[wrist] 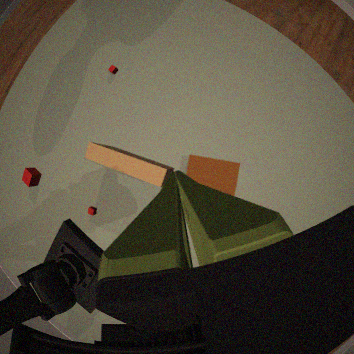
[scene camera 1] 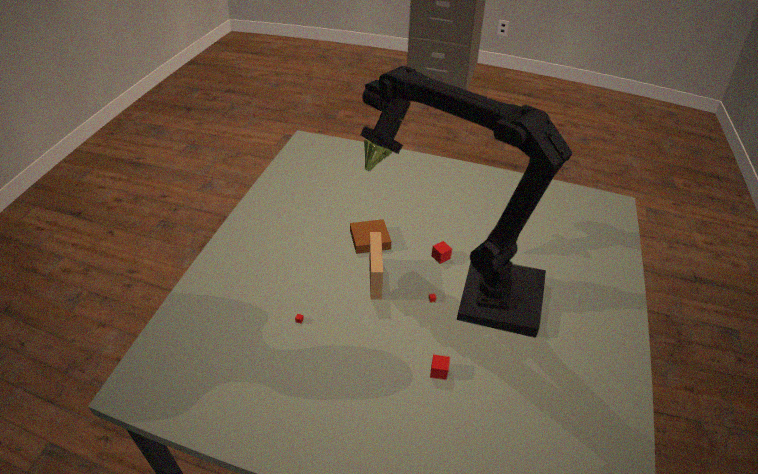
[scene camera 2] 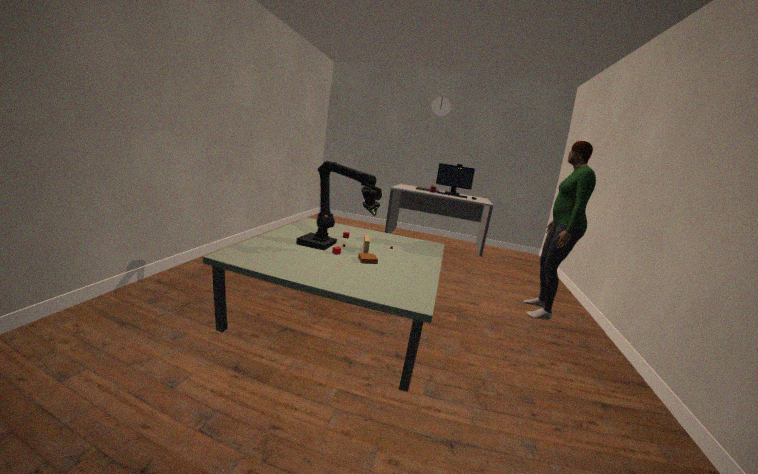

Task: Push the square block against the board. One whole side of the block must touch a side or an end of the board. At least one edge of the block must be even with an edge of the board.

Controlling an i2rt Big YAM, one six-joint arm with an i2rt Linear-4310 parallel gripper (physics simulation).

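Where they show: gripper, fingertip midpoint: (wrist: 176, 179) (scene camera 1: 367, 170) (scene camera 2: 375, 215); arm's base, link origin: (wrist: 76, 264) (scene camera 1: 494, 291) (scene camera 2: 321, 239).
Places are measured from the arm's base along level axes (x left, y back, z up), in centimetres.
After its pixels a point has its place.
Observation:
The square block (scene camera 1: 366, 233) @[y -38.7, x -14.9, z -0.5 cm] (scene camera 2: 367, 259) @[y -38.4, x -20.9, z -0.9 cm] (wrist: 214, 175) @[y -39.6, x -15.5, z -0.5 cm] is orange-brown and lies flat on the table. The board (scene camera 1: 376, 258) @[y -32.1, x 2.2, z 6.8 cm] (scene camera 2: 366, 244) @[y -34.3, x -8.1, z 4.5 cm] (wrist: 125, 164) @[y -32.8, x -1.3, z 6.8 cm] is light wood and stands upright on a long narrow side, with one end towards the block. In the wrist view a narrow strip of table shows between that end and the block, and their sides are slightly angled to each other; the fingertips hide part of this area. My gripper (scene camera 1: 368, 169) @[y -37.9, x -10.6, z 25.1 cm] (scene camera 2: 374, 214) @[y -37.9, x -10.6, z 25.1 cm] (wrist: 176, 179) @[y -37.9, x -10.6, z 25.1 cm] is shut and empty, high above the table and beyond the block in scene camera 1.
Two larger red cubes (scene camera 1: 441, 252) @[y -16.0, x -11.2, z 0.4 cm] (scene camera 1: 439, 366) @[y -11.1, x 27.7, z 0.4 cm] and two tiny ones (scene camera 1: 432, 297) @[y -16.1, x 4.2, z -2.0 cm] (scene camera 1: 299, 318) @[y -48.1, x 19.7, z -2.0 cm] lie around the board. The arm's black base (scene camera 1: 528, 293) @[y 9.3, x -0.9, z 0.5 cm] stands on the table (scene camera 1: 313, 424) @[y -36.1, x 47.3, z -3.6 cm], right of the board in scene camera 1. A person (scene camera 2: 575, 195) stands away from the table.

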